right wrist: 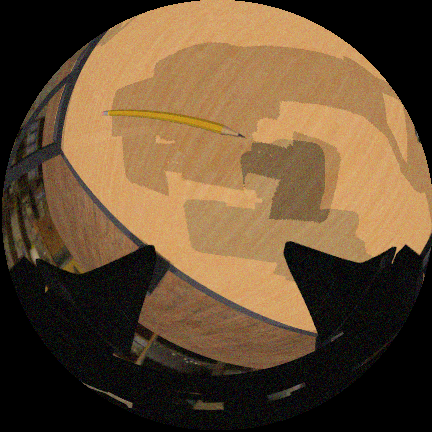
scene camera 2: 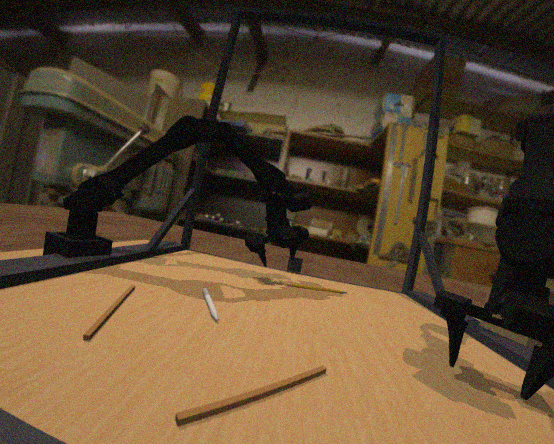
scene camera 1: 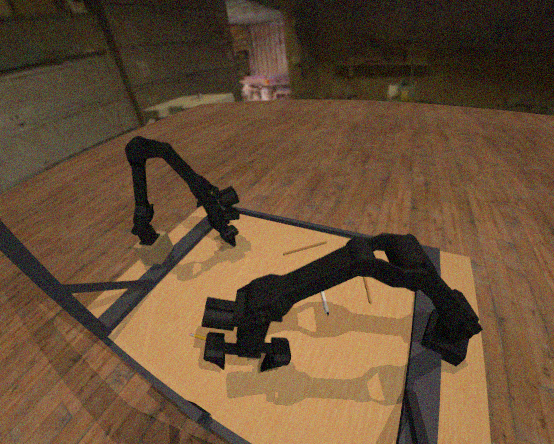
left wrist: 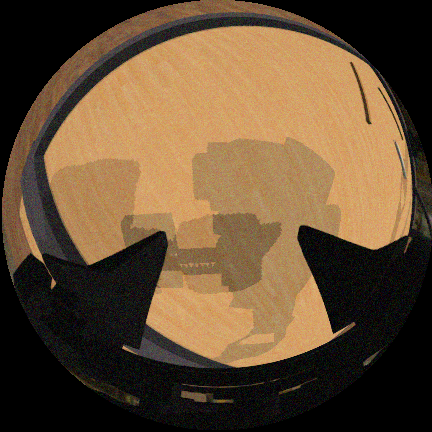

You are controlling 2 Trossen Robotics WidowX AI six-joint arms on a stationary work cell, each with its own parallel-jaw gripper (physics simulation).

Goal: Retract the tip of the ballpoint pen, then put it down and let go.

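Places are measured from the left arm's base along level axes (x ahead, y right, z down), in metres.
Pixels of known places: left gripper, between the fingertips: [scene camera 2: 485, 381] [scene camera 1: 230, 241] [left wrist: 234, 235]; right gripper, between the fingertips: [right wrist: 221, 251] [scene camera 2: 279, 262] [scene camera 1: 242, 369]; left arm's base, origin of its link: [scene camera 1: 149, 239]; right arm's base, origin of its link: [scene camera 2: 80, 236] [scene camera 1: 448, 331].
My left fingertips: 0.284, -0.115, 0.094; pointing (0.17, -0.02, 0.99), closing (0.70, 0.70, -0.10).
For each thing: its top centre in the pictures, then the offset to it from my left fingertips, as dx, dy, dz.
- white ballpoint pen, centre of its top: [scene camera 2: 211, 298] [left wrist: 402, 161] [scene camera 1: 322, 293] +0.382, +0.219, -0.003
- yellow pencil, centre of its top: [right wrist: 144, 113] [scene camera 2: 317, 287] [scene camera 1: 216, 340] +0.097, +0.411, +0.001
The white ballpoint pen [scene camera 1: 325, 303] [scene camera 2: 210, 305] [left wrist: 401, 160] lies flat on the wooden work top, partly behind the right arm in scene camera 1. One end looks dark there; whether its tip is out is too small to tell. My left gripper [scene camera 1: 231, 242] [scene camera 2: 489, 381] [left wrist: 234, 235] is open and empty above the work top, well away from the pen. My right gripper [scene camera 1: 243, 369] [scene camera 2: 279, 267] [right wrist: 221, 251] is open and empty above the work top, near a yellow pencil and apart from the pen.
The yellow pencil [scene camera 1: 198, 336] [scene camera 2: 315, 288] [right wrist: 170, 117] lies beside the right gripper. One brown stick [scene camera 1: 305, 248] [scene camera 2: 250, 395] [left wrist: 361, 92] lies between the pen and the left arm's side. Another brown stick [scene camera 1: 367, 290] [scene camera 2: 110, 313] lies near the pen. A dark frame [scene camera 1: 295, 222] borders the work top.
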